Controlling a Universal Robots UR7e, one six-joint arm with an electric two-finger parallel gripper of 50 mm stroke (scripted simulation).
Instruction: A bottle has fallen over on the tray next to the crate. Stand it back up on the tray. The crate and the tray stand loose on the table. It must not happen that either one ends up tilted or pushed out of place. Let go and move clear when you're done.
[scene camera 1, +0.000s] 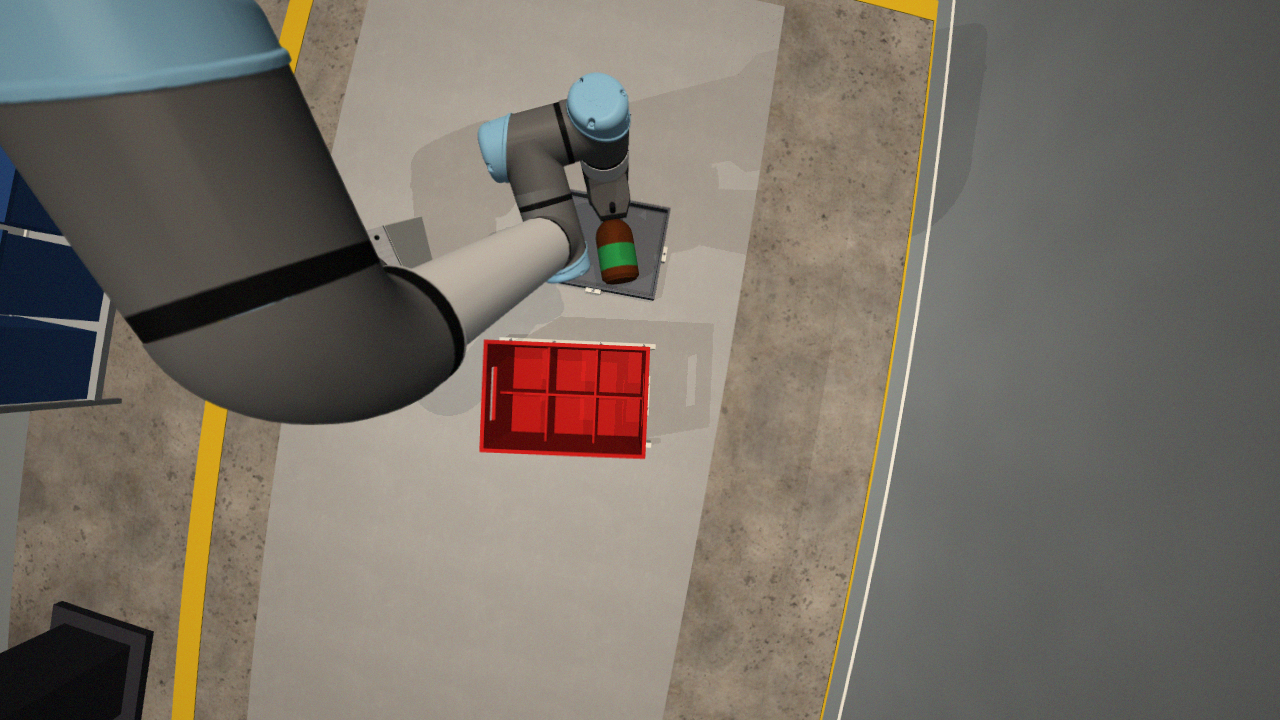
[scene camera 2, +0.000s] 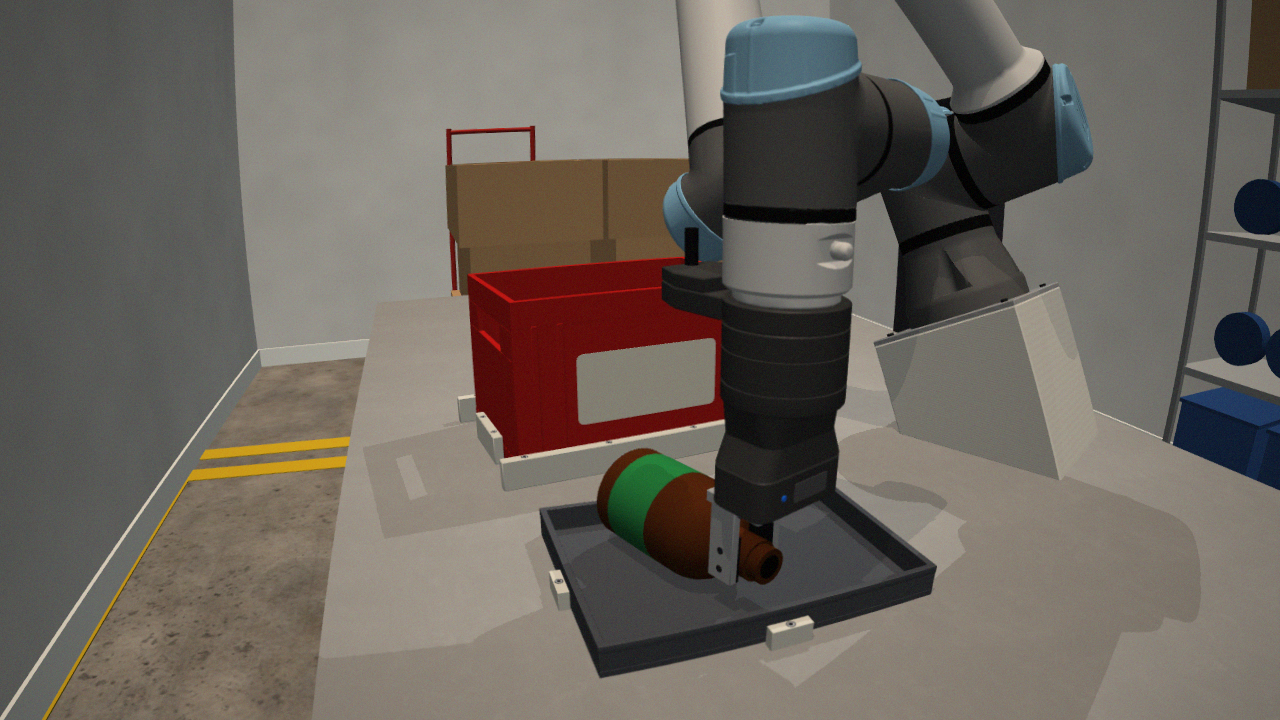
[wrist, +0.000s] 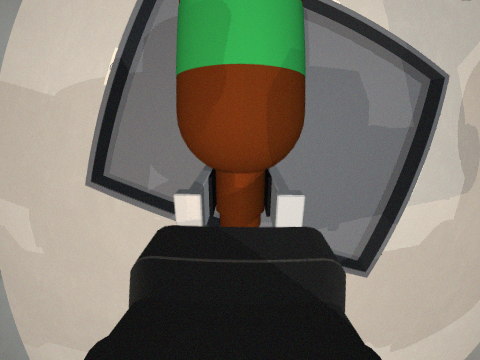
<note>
In view: my gripper (scene camera 2: 742, 568), a brown bottle (scene camera 2: 657, 504), a dark grey tray (scene camera 2: 834, 543) and a red crate (scene camera 2: 573, 370).
The dark grey tray is seen too in scene camera 1 (scene camera 1: 648, 222) and in the wrist view (wrist: 373, 102). The red crate shows as well in scene camera 1 (scene camera 1: 521, 424). My gripper shows as well in the wrist view (wrist: 240, 180). The wrist view misses the red crate: it is out of frame.
</note>
